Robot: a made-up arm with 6 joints.
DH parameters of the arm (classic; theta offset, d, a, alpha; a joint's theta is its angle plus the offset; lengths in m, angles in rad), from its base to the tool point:
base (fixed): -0.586 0 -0.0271 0
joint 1: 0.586 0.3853 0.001 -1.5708
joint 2: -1.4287 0 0.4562 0
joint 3: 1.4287 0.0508 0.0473 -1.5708
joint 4: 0 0.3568 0.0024 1.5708
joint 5: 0 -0.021 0.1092 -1.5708
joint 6: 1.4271 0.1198 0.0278 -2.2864
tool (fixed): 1.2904 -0.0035 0 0
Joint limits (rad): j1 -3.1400..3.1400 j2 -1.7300..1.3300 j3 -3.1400..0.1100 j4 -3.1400..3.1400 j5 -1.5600..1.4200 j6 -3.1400..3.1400
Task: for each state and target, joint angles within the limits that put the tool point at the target. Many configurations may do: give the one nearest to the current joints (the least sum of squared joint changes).
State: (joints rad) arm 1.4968 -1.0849 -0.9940 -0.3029 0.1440 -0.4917
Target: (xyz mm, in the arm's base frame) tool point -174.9 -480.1 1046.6
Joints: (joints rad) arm 1.3773 -1.3745 -1.5817 -0.3466 0.0511 -0.5212
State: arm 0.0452 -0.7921 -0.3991 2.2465 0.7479 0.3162
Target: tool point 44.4 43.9 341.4
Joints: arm -0.2098 -0.4844 0.0379 2.0869 0.5275 0.1453
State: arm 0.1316 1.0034 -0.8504 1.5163 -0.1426 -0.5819
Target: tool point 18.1 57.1 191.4
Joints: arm 0.3991 0.9886 -0.2456 1.7885 0.6025 -0.4543
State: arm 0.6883 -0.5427 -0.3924 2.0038 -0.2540 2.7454
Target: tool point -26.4 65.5 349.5
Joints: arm 1.1423 -0.3907 0.1100 2.3456 0.3706 2.5023
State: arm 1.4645 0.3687 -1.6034 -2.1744 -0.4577 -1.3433
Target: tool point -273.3 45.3 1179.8
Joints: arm 1.8976 -0.3776 -2.1697 -1.8555 -0.4285 -1.2883
